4 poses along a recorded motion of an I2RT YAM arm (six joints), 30 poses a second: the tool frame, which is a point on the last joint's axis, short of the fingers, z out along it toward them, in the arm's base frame.
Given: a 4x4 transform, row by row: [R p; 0 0 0 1], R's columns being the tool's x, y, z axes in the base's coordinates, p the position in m. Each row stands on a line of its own.
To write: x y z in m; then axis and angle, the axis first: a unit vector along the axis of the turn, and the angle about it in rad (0 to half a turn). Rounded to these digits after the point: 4 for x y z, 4 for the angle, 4 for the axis.
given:
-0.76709, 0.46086, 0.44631, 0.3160
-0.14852, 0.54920, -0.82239, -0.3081
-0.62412, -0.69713, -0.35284, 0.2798
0, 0, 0, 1
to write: 0.3160, -0.3081, 0.2798, 0.1012, 0.8646, -0.4922, 2.4741
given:
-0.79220, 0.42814, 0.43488, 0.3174
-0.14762, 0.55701, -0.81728, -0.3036
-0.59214, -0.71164, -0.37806, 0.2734
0, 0, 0, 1
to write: 0.3174, -0.3036, 0.2734, 0.0894, 0.8688, -0.4870, 2.5092
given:
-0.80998, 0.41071, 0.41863, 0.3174
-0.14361, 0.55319, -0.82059, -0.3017
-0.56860, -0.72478, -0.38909, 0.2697
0, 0, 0, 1
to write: 0.3174, -0.3017, 0.2697, 0.0843, 0.8688, -0.4878, 2.5374
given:
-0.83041, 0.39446, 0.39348, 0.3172
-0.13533, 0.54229, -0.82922, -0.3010
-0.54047, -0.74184, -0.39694, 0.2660
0, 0, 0, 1
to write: 0.3172, -0.3010, 0.2660, 0.0811, 0.8669, -0.4918, 2.5728
